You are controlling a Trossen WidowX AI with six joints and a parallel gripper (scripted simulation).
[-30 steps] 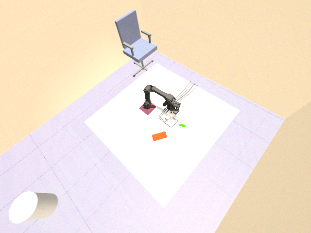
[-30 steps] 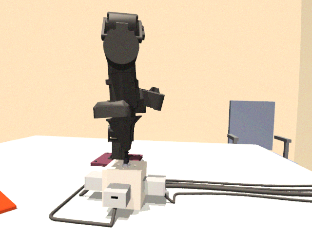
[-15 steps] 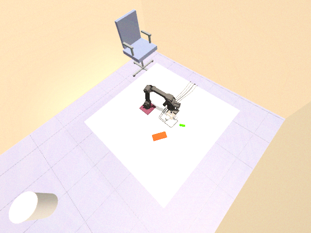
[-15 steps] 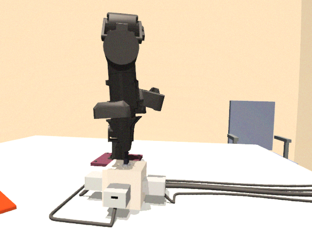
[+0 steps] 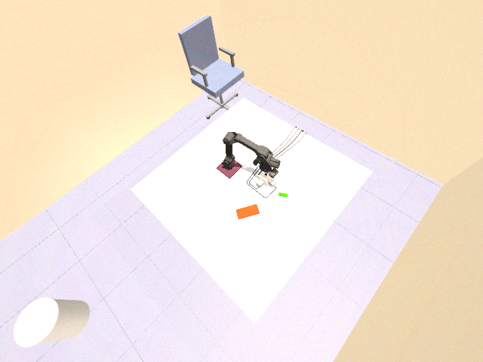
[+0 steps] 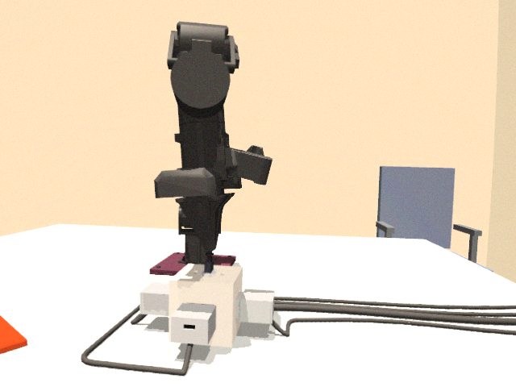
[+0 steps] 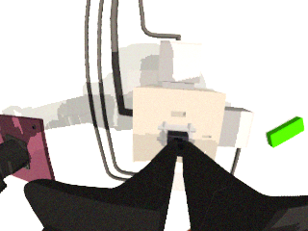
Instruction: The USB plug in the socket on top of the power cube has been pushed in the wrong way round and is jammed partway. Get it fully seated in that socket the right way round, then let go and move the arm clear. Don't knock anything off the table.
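My gripper tip is now 20 mm above the USB plug. The rest, counted from my gripper tip: orange flat block (110 mm ahead, 270 mm to the right, 100 mm below); USB socket (40 mm below); green piece (180 mm ahead, 10 mm to the left, 100 mm below).
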